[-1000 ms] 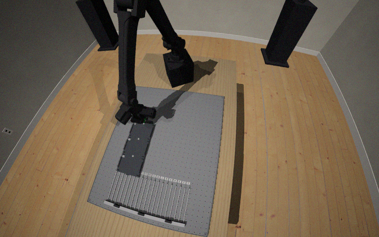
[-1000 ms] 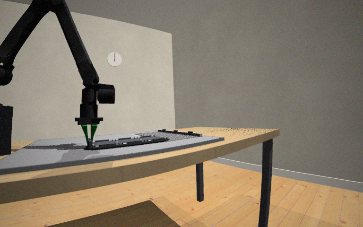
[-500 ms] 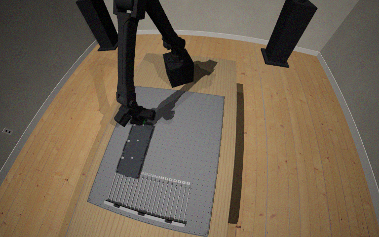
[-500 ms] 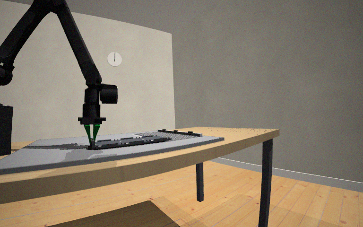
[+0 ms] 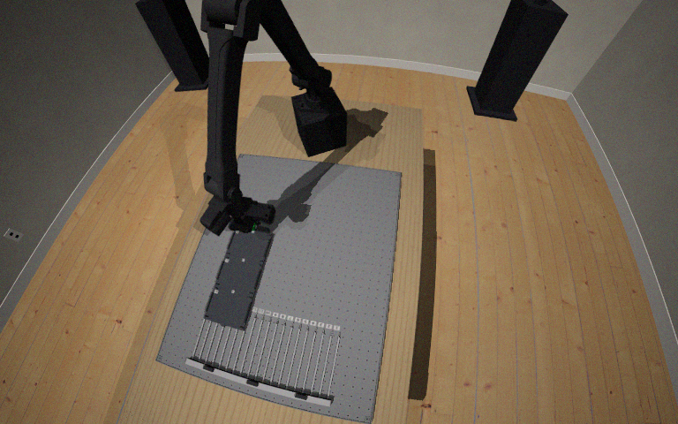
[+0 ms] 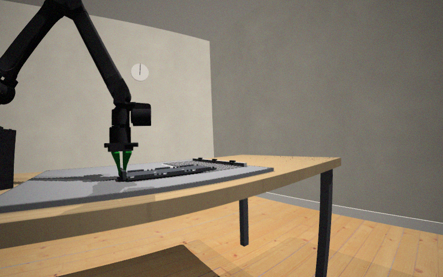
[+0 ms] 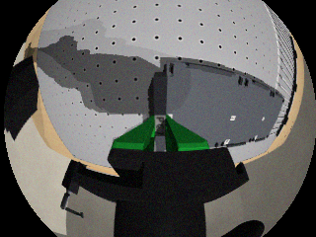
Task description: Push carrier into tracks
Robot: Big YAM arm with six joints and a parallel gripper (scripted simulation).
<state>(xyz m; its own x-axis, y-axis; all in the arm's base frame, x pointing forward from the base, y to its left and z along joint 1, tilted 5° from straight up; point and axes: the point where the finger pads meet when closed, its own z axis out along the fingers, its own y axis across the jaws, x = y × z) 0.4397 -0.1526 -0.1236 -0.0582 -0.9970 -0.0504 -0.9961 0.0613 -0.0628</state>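
The carrier PC7 lies 160 mm ahead of my hand, 10 mm to the right of it and 10 mm below it.
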